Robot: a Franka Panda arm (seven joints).
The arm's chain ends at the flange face. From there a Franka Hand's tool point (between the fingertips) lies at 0.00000 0.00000 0.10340 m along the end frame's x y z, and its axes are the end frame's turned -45 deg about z.
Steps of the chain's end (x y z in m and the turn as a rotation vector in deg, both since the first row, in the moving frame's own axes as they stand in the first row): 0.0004 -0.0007 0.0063 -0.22 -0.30 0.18; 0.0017 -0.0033 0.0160 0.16 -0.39 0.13; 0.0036 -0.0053 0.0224 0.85 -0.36 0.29; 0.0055 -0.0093 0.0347 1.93 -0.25 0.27
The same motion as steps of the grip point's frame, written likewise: 0.0001 -0.0003 0.0063 0.06 -0.37 0.18; 0.0032 -0.0018 0.0160 0.39 -0.16 0.13; 0.0069 -0.0027 0.0224 0.86 0.35 0.29; 0.0126 -0.0055 0.0346 1.54 1.19 0.27
